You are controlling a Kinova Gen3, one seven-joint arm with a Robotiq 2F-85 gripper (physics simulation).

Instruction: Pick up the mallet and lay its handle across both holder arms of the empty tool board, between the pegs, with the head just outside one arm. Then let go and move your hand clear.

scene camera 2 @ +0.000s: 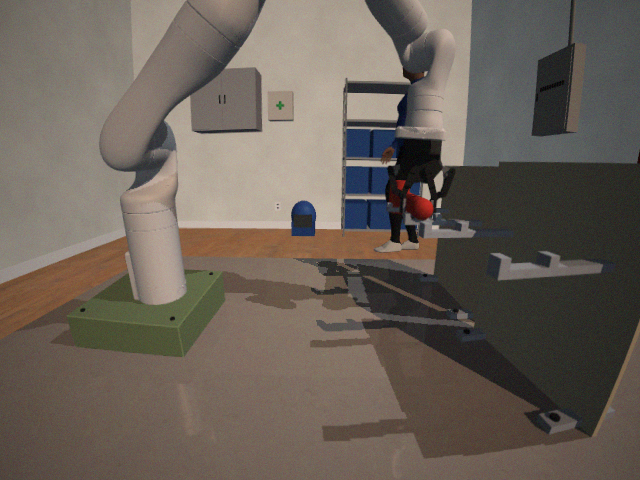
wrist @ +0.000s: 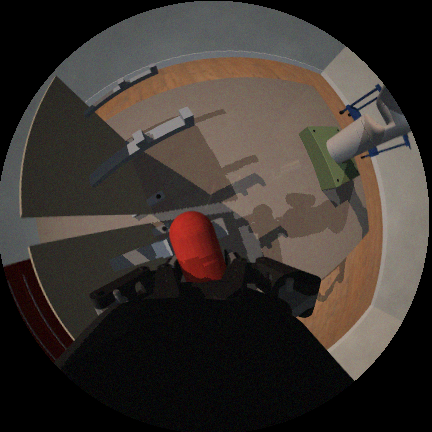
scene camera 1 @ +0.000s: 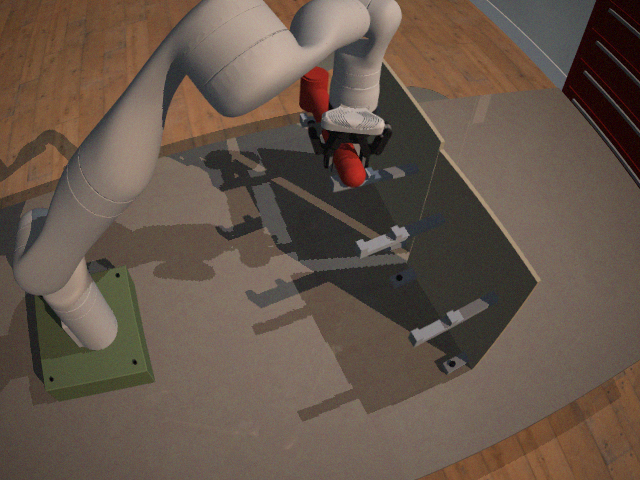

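The red mallet shows its head (scene camera 1: 314, 90) (scene camera 2: 397, 189) at the far end and its rounded handle end (scene camera 1: 352, 173) (scene camera 2: 422, 208) (wrist: 192, 237) at the near end. My gripper (scene camera 1: 345, 161) (scene camera 2: 419, 198) (wrist: 203, 259) points down and is shut on the handle. The handle spans above the far tool board (scene camera 1: 413, 124) (wrist: 60, 290), its end over that board's nearer holder arm (scene camera 1: 340, 184) (scene camera 2: 439, 231) (wrist: 162, 248), between tip and inner peg. The head is near the farther arm (scene camera 1: 305, 119). Whether the handle touches the arms is not clear; the fingers hide part of it.
A second board (scene camera 1: 465, 258) (scene camera 2: 558, 320) (wrist: 65, 160) stands nearer, with two bare holder arms (scene camera 1: 382, 243) (scene camera 1: 439, 328). Its middle-side arm (scene camera 2: 547, 268) (wrist: 165, 128) is beside the mallet's end. The green robot base (scene camera 1: 98, 361) (scene camera 2: 129, 335) (wrist: 325, 155) stands at the left.
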